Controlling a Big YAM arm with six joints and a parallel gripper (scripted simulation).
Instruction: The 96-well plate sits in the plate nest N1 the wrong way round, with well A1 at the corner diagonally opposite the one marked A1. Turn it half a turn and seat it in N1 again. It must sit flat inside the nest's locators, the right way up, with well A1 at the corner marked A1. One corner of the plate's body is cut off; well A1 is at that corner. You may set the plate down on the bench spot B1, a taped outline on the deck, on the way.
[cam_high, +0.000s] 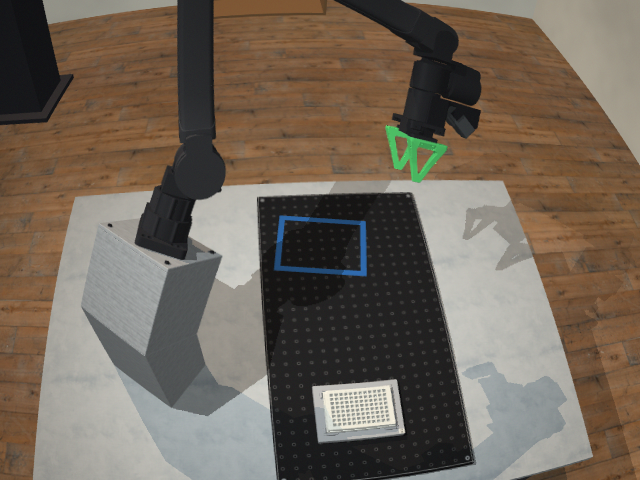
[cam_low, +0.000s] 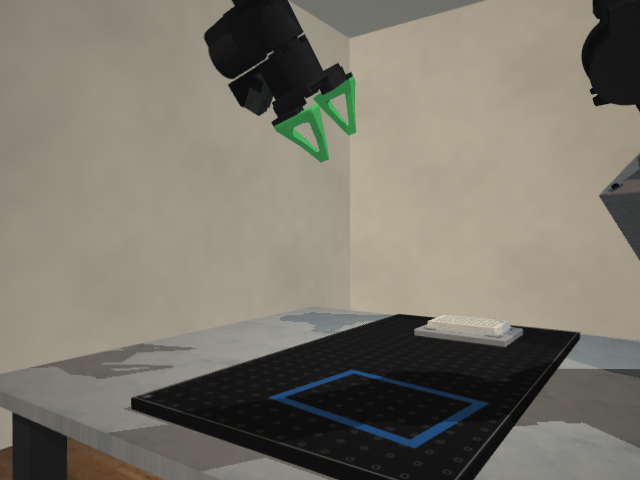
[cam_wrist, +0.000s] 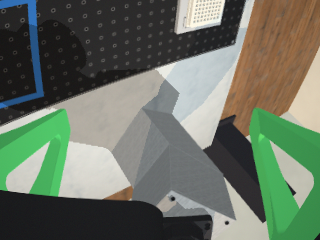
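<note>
Right now my hand is 310 mm to the left of the white 96-well plate, 300 mm above it and 50 mm past it. Also, from my hand: grey plate nest N1: 310 mm to the right, 310 mm below, 50 mm behind; A1 mark: 360 mm to the right, 310 mm below, 30 mm ahead.
</note>
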